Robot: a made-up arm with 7 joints.
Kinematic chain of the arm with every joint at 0, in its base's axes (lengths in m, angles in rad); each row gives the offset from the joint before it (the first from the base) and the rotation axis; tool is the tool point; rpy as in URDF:
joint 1: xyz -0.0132 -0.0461 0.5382 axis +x
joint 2: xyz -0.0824 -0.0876 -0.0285 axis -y
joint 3: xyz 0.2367 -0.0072 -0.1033 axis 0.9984 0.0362 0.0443
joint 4: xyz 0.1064 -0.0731 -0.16 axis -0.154 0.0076 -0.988
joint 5: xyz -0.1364 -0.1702 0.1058 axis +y
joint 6: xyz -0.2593 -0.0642 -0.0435 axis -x
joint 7: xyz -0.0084 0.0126 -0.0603 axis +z
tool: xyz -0.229 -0.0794 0.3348 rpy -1.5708 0 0
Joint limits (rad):
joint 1: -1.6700..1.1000
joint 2: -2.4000..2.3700
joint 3: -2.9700..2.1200
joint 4: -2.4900..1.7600
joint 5: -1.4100..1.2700
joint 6: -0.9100..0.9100
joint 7: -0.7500..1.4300
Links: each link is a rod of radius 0.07 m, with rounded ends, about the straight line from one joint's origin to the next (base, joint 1, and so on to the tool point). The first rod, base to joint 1, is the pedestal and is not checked.
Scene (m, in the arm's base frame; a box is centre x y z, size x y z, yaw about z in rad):
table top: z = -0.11
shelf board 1: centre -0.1 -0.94 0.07 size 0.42 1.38 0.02 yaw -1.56
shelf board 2: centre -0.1 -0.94 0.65 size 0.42 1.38 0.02 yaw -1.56
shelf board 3: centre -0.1 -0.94 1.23 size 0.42 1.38 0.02 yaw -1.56
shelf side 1: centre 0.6 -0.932 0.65 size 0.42 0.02 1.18 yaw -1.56
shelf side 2: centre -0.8 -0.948 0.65 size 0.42 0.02 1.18 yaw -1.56
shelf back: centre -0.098 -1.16 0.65 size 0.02 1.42 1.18 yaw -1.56
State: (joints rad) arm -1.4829 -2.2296 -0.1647 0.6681 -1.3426 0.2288 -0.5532
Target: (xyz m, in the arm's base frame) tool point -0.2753 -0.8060 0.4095
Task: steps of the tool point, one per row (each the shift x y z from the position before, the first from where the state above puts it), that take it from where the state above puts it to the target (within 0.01 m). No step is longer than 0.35 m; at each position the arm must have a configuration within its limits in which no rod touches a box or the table.
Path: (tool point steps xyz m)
1: -0.1358 -0.1776 -0.1280
2: -0.0648 -0.2500 -0.0979
3: 0.0386 -0.2849 -0.0547
4: 0.1543 -0.2660 -0.0069
5: 0.2558 -0.1903 0.0351

